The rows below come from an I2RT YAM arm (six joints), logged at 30 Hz.
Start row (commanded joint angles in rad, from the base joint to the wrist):
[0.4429, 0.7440, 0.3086, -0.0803, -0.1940, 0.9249]
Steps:
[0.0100, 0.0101, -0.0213, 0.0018, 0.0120, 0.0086]
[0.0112, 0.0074, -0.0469, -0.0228, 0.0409, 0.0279]
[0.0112, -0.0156, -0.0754, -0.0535, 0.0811, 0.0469]
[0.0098, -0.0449, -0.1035, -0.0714, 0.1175, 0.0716]
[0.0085, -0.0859, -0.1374, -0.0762, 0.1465, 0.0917]
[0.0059, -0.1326, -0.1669, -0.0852, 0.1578, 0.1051]
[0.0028, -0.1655, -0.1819, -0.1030, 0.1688, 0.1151]
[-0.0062, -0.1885, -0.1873, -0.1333, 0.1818, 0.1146]
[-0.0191, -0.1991, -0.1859, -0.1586, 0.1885, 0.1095]
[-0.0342, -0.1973, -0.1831, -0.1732, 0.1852, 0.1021]
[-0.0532, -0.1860, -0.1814, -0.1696, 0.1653, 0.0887]
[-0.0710, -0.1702, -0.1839, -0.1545, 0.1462, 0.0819]
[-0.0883, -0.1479, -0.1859, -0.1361, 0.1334, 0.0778]
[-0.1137, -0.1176, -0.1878, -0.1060, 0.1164, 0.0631]
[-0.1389, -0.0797, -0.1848, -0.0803, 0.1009, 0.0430]
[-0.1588, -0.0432, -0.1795, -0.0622, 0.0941, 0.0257]
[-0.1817, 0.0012, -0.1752, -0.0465, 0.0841, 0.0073]
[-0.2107, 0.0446, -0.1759, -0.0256, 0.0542, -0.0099]
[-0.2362, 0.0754, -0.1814, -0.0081, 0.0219, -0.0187]
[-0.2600, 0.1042, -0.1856, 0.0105, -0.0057, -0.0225]
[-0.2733, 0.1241, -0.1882, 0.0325, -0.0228, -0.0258]
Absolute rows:
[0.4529, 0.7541, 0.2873, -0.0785, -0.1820, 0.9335]
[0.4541, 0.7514, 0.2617, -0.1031, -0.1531, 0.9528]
[0.4541, 0.7284, 0.2332, -0.1338, -0.1129, 0.9718]
[0.4527, 0.6991, 0.2051, -0.1517, -0.0765, 0.9965]
[0.4514, 0.6581, 0.1712, -0.1565, -0.0475, 1.0166]
[0.4488, 0.6114, 0.1417, -0.1655, -0.0362, 1.0300]
[0.4457, 0.5785, 0.1267, -0.1833, -0.0252, 1.0400]
[0.4367, 0.5555, 0.1213, -0.2136, -0.0122, 1.0395]
[0.4238, 0.5449, 0.1227, -0.2389, -0.0055, 1.0344]
[0.4087, 0.5467, 0.1255, -0.2535, -0.0088, 1.0270]
[0.3897, 0.5580, 0.1272, -0.2499, -0.0287, 1.0136]
[0.3719, 0.5738, 0.1247, -0.2348, -0.0478, 1.0068]
[0.3546, 0.5961, 0.1227, -0.2164, -0.0606, 1.0027]
[0.3292, 0.6264, 0.1208, -0.1863, -0.0776, 0.9880]
[0.3040, 0.6643, 0.1238, -0.1606, -0.0931, 0.9679]
[0.2841, 0.7008, 0.1291, -0.1425, -0.0999, 0.9506]
[0.2612, 0.7452, 0.1334, -0.1268, -0.1099, 0.9322]
[0.2322, 0.7886, 0.1327, -0.1059, -0.1398, 0.9150]
[0.2067, 0.8194, 0.1272, -0.0884, -0.1721, 0.9062]
[0.1829, 0.8482, 0.1230, -0.0698, -0.1997, 0.9024]
[0.1696, 0.8681, 0.1204, -0.0478, -0.2168, 0.8991]

